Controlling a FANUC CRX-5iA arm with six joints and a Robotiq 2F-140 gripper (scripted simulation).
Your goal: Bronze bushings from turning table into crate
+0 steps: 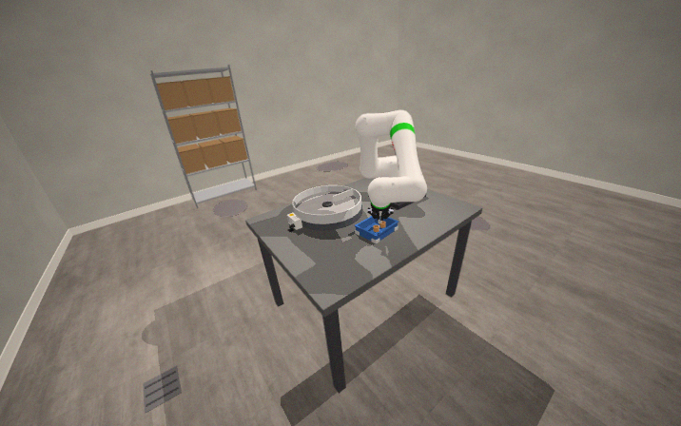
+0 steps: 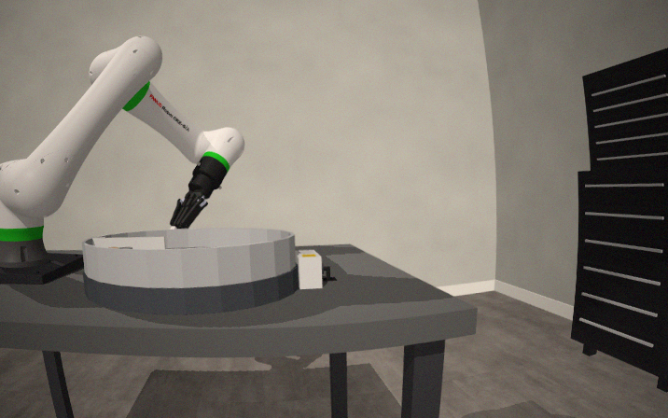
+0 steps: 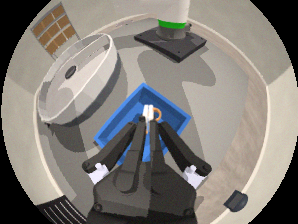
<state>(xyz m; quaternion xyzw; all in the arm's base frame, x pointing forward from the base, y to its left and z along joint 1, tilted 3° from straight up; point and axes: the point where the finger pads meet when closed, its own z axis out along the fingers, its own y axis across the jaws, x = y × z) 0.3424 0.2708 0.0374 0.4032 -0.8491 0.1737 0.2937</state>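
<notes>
Right now the blue crate is 3 cm below my hand, 3 cm ahead of it and 1 cm to the left of it. The rest, counted from my hand: round turning table: 34 cm to the right, 14 cm ahead, 1 cm below.
</notes>
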